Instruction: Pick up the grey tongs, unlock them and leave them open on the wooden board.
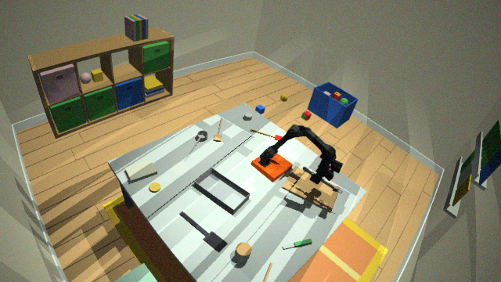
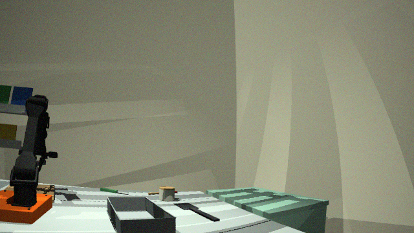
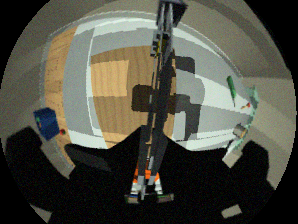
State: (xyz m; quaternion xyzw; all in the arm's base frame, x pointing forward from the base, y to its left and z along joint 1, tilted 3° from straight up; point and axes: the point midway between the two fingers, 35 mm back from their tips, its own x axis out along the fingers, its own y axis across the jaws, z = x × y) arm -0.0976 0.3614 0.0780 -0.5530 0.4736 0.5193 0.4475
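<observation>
Now: gripper tip 100 mm above the wooden board, 30 mm past it and 10 mm to the left of it. Also, from my gripper tip: pale block: 800 mm ahead, 780 mm to the right, 100 mm below; black spatula: 740 mm ahead, 200 mm to the right, 100 mm below; roasting tin: 480 mm ahead, 350 mm to the right, 80 mm below.
</observation>
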